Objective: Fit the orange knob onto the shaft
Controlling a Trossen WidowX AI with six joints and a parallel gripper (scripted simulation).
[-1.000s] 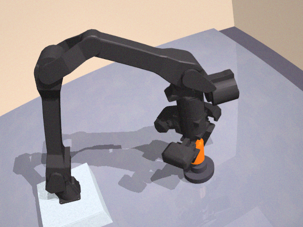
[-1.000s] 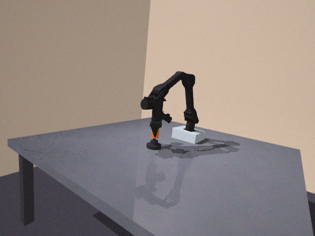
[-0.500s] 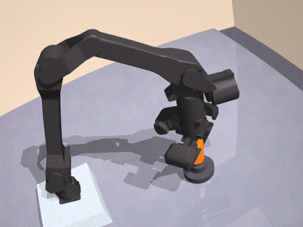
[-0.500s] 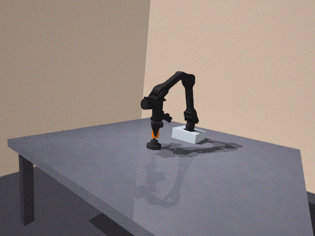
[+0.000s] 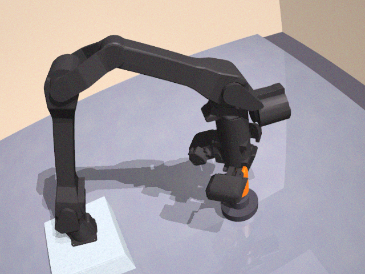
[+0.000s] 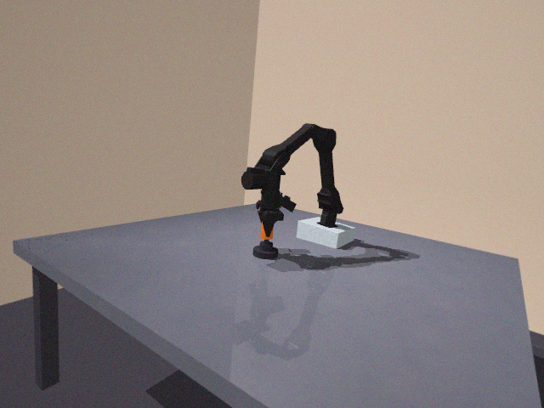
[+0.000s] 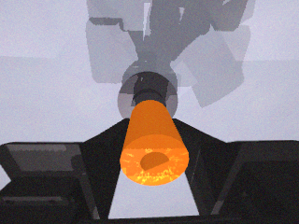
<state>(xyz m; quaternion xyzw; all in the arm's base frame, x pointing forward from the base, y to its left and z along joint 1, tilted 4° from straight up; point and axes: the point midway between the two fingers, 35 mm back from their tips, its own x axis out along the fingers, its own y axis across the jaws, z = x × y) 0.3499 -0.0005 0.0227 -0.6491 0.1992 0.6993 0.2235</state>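
Right now the round dark pedestal is 4 cm below my gripper tip. From my gripper tip the other things lie so: orange knob 2 cm above.
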